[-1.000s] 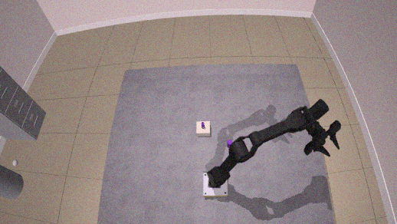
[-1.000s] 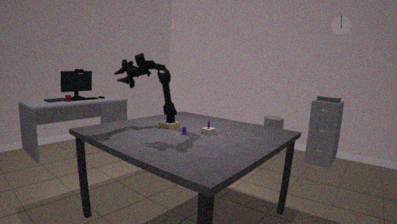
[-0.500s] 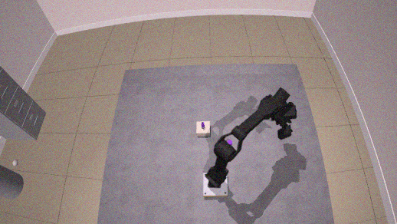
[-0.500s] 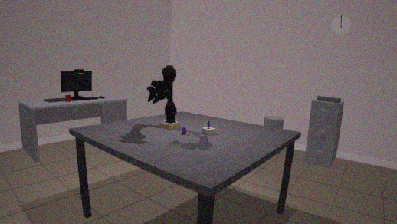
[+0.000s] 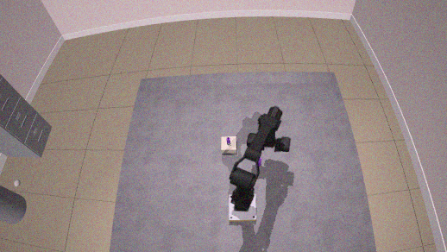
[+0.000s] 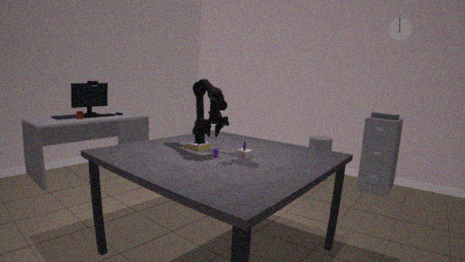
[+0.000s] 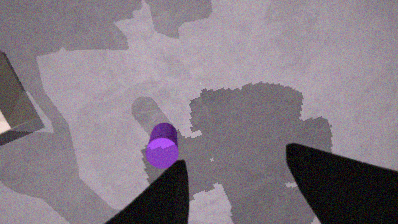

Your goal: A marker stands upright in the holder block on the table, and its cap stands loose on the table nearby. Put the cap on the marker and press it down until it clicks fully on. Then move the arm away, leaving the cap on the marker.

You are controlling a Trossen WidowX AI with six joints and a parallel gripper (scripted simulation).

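Right now the purple cap is 100 mm below my gripper tip, 40 mm to the left of it and 10 mm behind it. From my gripper tip the other things lie so: holder block: 200 mm to the left, 110 mm below, 80 mm ahead.
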